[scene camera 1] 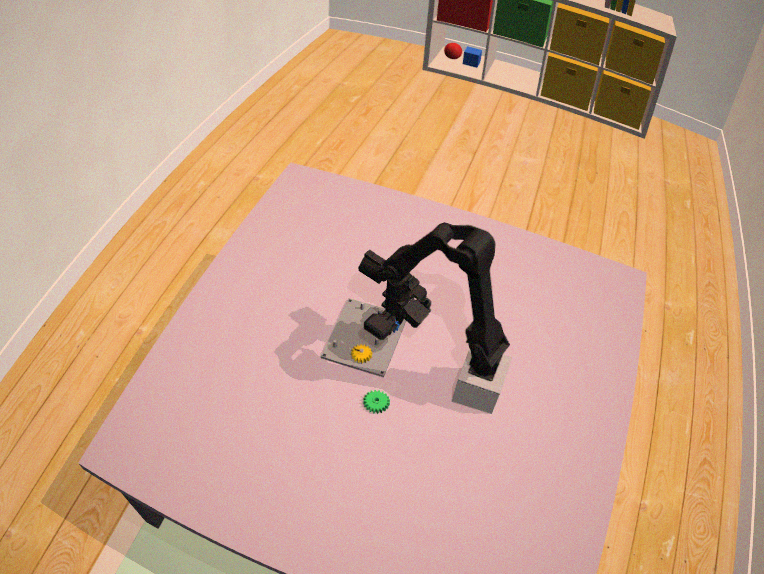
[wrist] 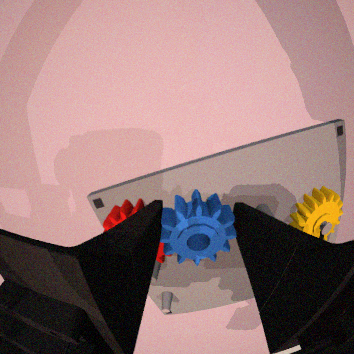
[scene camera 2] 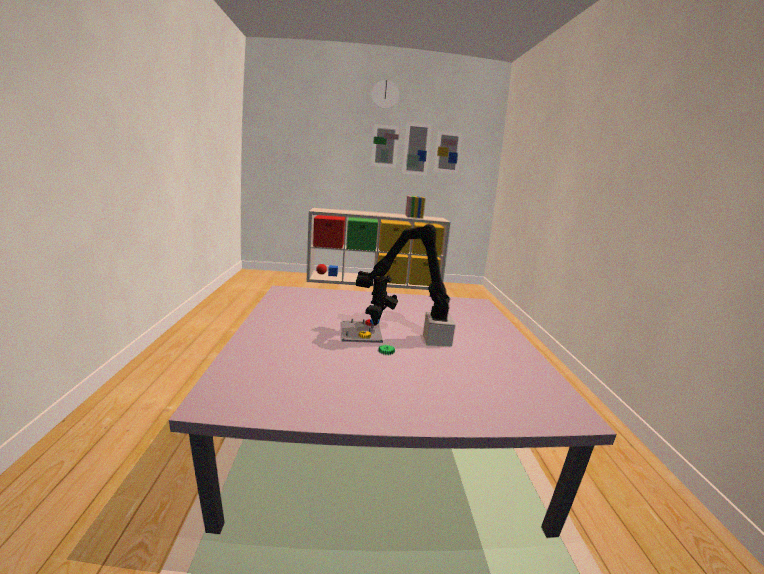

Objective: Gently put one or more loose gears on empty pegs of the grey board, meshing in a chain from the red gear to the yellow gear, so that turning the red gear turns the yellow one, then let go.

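Places are measured from the arm's base along level axes (x ahead, y left, z up), in centimetres.
Where they show: gripper, fingertip midpoint: (scene camera 1: pixel 393 328) (wrist: pixel 198 208) (scene camera 2: pixel 376 323); arm's base, link origin: (scene camera 1: pixel 484 366) (scene camera 2: pixel 439 317).
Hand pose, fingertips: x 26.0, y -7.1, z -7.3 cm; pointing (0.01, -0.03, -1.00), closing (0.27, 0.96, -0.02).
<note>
Things, the pixels of their top centre, and the offset from my fingertips. Level surfaces: height alone.
- blue gear, top centre: (wrist: pixel 197 242) dx +0.9, dy -0.3, dz +1.6 cm
- grey board, top centre: (wrist: pixel 254 268) (scene camera 1: pixel 365 330) (scene camera 2: pixel 361 325) dx +6.5, dy +3.3, dz -0.3 cm
- yellow gear, top centre: (wrist: pixel 323 225) (scene camera 1: pixel 361 351) (scene camera 2: pixel 365 332) dx +4.7, dy +9.6, dz -0.7 cm
- green gear, top centre: (scene camera 1: pixel 376 399) (scene camera 2: pixel 386 347) dx -4.3, dy +20.9, dz -1.6 cm
- pink table, surface height: dz -3.4 cm
My gripper (scene camera 1: pixel 393 327) (scene camera 2: pixel 373 319) (wrist: pixel 198 208) is shut on the blue gear (scene camera 1: pixel 396 325) (wrist: pixel 197 227), over the grey board (scene camera 1: pixel 347 325) (scene camera 2: pixel 356 329) (wrist: pixel 225 170). In the wrist view the blue gear overlaps part of the red gear (wrist: pixel 122 215) (scene camera 2: pixel 368 322); I cannot tell whether they touch. The yellow gear (scene camera 1: pixel 361 353) (scene camera 2: pixel 365 334) (wrist: pixel 317 212) sits on the board at its near side in the scene views. A bare peg (wrist: pixel 167 301) shows below the blue gear in the wrist view. The pegs behind the blue gear and the fingers are hidden. The green gear (scene camera 1: pixel 376 401) (scene camera 2: pixel 386 349) lies loose on the table.
The arm's grey base block (scene camera 1: pixel 476 395) (scene camera 2: pixel 438 333) stands right of the board on the pink table (scene camera 1: pixel 494 481) (scene camera 2: pixel 395 395). Another bare peg (scene camera 1: pixel 334 344) (scene camera 2: pixel 347 333) stands near the board's left edge. A shelf unit (scene camera 1: pixel 425 49) (scene camera 2: pixel 309 246) stands on the floor far behind.
</note>
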